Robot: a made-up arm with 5 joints. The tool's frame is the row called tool. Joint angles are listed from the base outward.
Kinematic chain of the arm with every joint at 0, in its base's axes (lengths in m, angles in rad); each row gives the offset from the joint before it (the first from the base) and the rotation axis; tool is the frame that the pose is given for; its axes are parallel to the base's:
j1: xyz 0 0 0.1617 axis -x
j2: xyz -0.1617 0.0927 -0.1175 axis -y
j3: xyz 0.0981 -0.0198 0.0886 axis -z
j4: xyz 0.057 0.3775 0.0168 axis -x
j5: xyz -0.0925 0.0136 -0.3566 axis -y
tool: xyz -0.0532 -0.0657 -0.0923
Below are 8 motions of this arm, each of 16 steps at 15 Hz.
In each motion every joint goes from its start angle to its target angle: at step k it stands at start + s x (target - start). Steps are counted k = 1, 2, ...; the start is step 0. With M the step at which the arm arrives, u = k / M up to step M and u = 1 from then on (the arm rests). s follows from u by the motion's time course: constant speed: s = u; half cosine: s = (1 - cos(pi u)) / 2; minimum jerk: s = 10 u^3 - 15 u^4 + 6 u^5.
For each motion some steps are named. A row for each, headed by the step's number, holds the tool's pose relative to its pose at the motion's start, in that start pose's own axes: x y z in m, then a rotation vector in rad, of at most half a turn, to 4 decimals.
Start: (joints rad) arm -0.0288 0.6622 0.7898 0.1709 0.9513
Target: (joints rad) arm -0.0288 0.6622 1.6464 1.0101 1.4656
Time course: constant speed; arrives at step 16
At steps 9, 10, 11, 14, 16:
9: 0.1009 -0.2170 0.0031 -0.6080 -0.0868 0.2072
10: 0.1114 -0.2374 0.0140 -0.6659 -0.0806 0.2408
11: 0.1220 -0.2565 0.0264 -0.7213 -0.0711 0.2760
14: 0.1554 -0.3053 0.0703 -0.8697 -0.0227 0.3897
16: 0.1796 -0.3306 0.1029 -0.9520 0.0259 0.4703

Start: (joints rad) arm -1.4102 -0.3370 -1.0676 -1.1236 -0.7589
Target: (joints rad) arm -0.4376 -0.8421 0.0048 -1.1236 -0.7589
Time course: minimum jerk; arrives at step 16
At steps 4, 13, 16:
4: 0.0618 -0.0035 0.0512 0.1063 -0.0857 -0.1203
13: 0.0729 -0.6700 0.4588 0.6294 -0.9366 -1.3421
16: 0.0282 -0.7169 0.4678 0.6370 -0.9915 -1.4218

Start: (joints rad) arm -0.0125 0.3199 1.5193 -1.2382 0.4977
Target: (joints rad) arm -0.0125 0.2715 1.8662 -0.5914 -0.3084
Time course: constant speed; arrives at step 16
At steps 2, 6, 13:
2: 0.0223 -0.0420 -0.0073 -0.0853 0.0604 0.0232
6: 0.0692 -0.1229 -0.0066 -0.2645 0.1831 0.0349
13: 0.1502 -0.2426 0.0395 -0.5824 0.3979 -0.0601

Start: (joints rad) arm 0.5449 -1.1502 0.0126 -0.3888 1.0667
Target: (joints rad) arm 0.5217 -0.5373 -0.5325 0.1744 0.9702
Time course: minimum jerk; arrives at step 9
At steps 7, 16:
7: 0.1324 -0.2164 0.0292 0.1755 -0.4141 0.8275
16: 0.1536 -0.2313 0.0292 0.1717 -0.4633 0.8959

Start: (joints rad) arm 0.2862 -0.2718 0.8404 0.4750 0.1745
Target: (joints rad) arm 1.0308 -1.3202 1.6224 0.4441 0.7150
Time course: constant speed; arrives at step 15
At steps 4, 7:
4: 0.0384 -0.0650 -0.1207 -0.3760 0.0015 -0.1610
7: 0.0647 -0.1454 -0.1956 -0.6781 -0.0102 -0.2857

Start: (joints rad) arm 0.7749 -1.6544 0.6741 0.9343 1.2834
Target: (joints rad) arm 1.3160 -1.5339 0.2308 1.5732 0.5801
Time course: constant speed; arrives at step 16
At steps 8, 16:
8: -0.0079 -0.1674 -0.0143 -0.1782 0.3729 0.2205
16: 0.0134 -0.3254 0.0152 -0.4558 0.7460 0.3961

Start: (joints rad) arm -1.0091 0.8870 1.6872 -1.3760 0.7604
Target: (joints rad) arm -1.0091 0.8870 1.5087 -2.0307 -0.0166
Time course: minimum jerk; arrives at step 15
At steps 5, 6, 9, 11, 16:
5: -0.0378 0.0636 0.0306 0.1101 0.2000 -0.0827
6: -0.0536 0.0960 0.0504 0.1707 0.3023 -0.1199
9: -0.0874 0.2005 0.1356 0.3978 0.6442 -0.2189
11: -0.0920 0.2502 0.1898 0.5329 0.8212 -0.2540
16: -0.0902 0.2780 0.2255 0.6218 0.9283 -0.2693

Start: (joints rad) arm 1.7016 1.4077 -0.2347 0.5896 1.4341
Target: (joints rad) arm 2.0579 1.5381 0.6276 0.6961 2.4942
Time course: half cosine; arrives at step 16
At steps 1, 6, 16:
1: 0.0009 -0.0008 -0.0010 -0.0049 -0.0084 0.0012
6: 0.0303 -0.0285 -0.0270 -0.1501 -0.2685 0.0567
16: 0.1071 -0.0922 -0.0432 -0.4172 -0.8414 0.2992

